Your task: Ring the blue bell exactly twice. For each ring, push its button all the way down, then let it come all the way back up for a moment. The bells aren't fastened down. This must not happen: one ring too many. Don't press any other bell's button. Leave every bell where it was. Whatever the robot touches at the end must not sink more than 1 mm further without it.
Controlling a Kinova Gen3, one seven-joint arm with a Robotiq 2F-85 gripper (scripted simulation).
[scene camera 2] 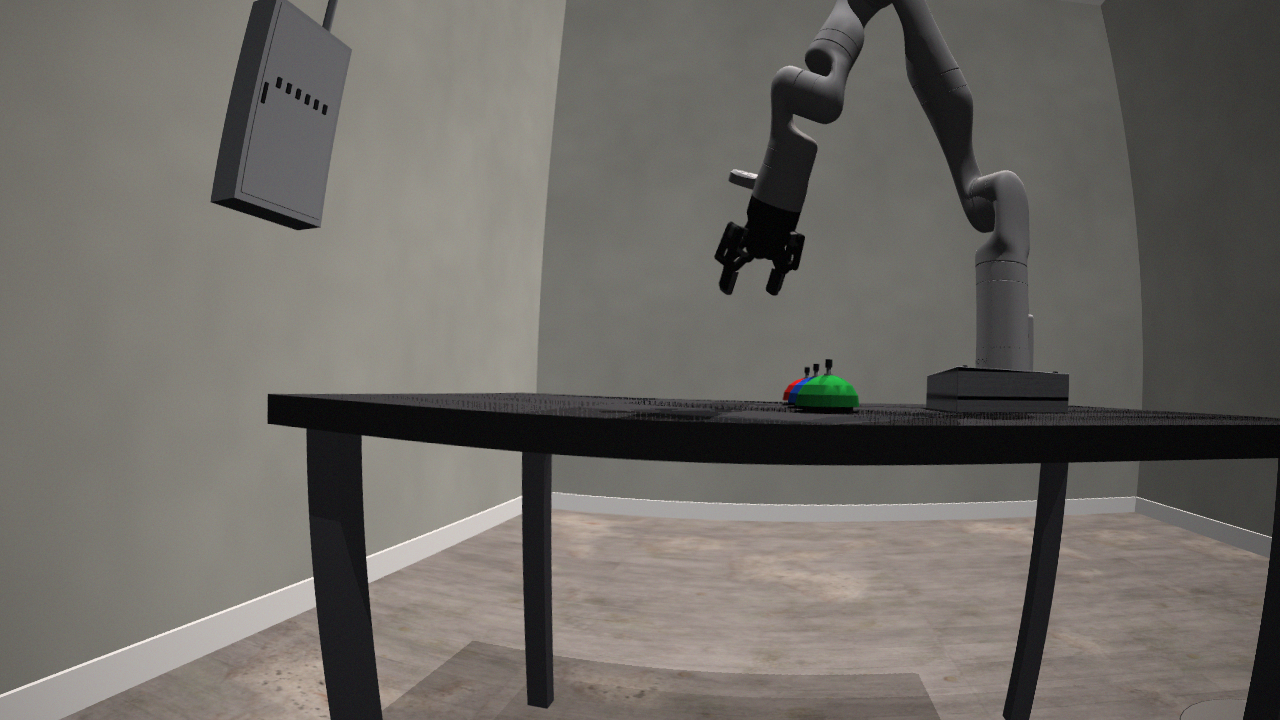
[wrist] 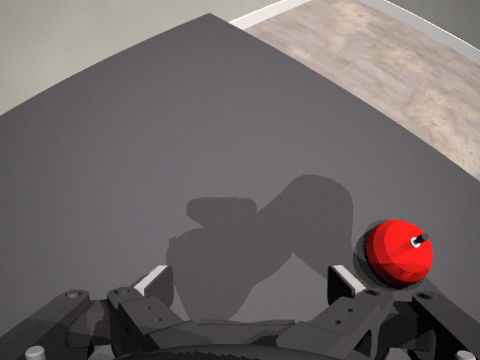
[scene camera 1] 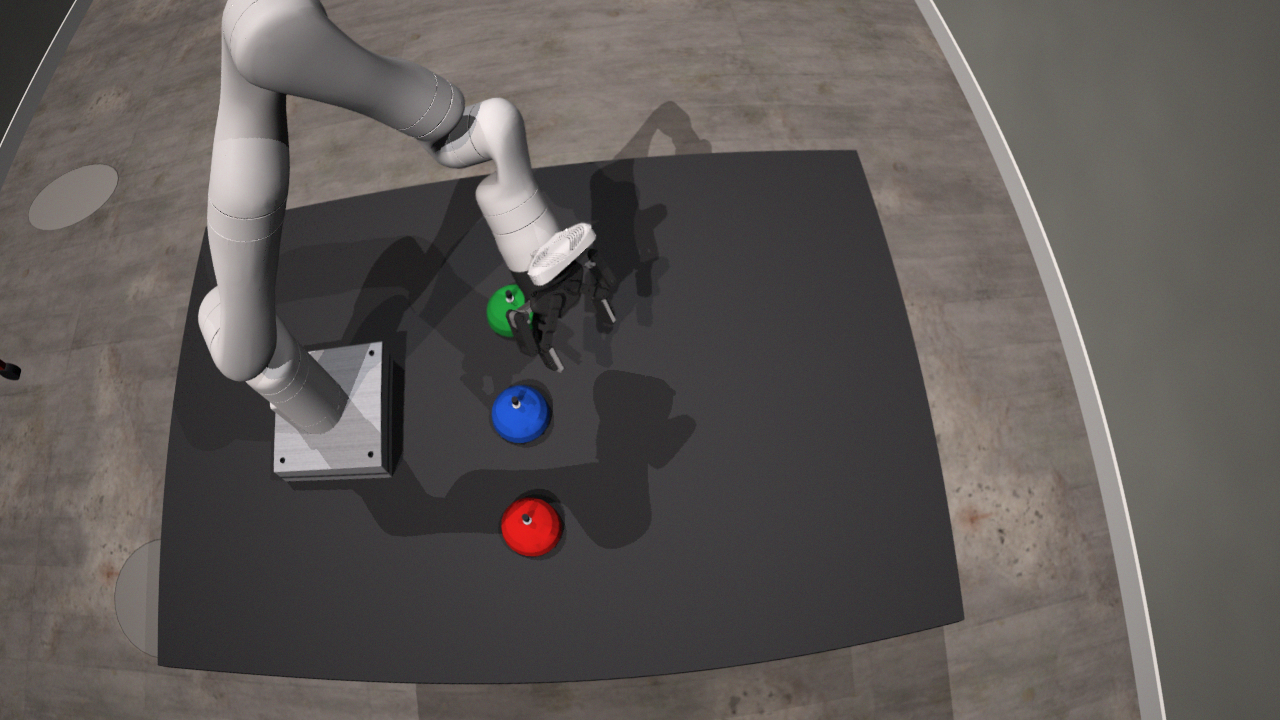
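Scene camera 2 shows the gripper. The wrist view shows the gripper too. Also visible in the pictures: a blue bell and a red bell.
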